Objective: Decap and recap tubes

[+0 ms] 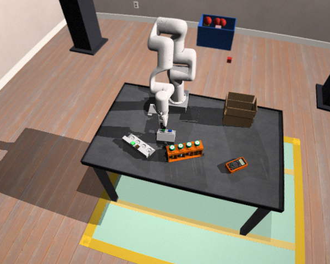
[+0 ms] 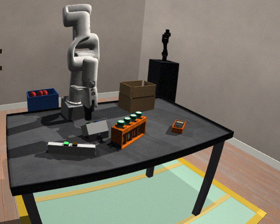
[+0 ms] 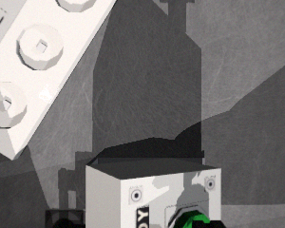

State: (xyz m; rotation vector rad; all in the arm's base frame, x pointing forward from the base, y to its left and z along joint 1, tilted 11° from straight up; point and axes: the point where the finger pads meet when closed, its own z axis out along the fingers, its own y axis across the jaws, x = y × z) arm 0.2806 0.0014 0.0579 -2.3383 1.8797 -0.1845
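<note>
Now: hand 4 cm above the green key. From my hand the other things lie so: blue key: 4 cm to the left, 4 cm below, 1 cm behind; table's front edge: 32 cm ahead, 20 cm to the left, 10 cm below; grey key housing: 5 cm below, 2 cm to the left, 2 cm ahead.
</note>
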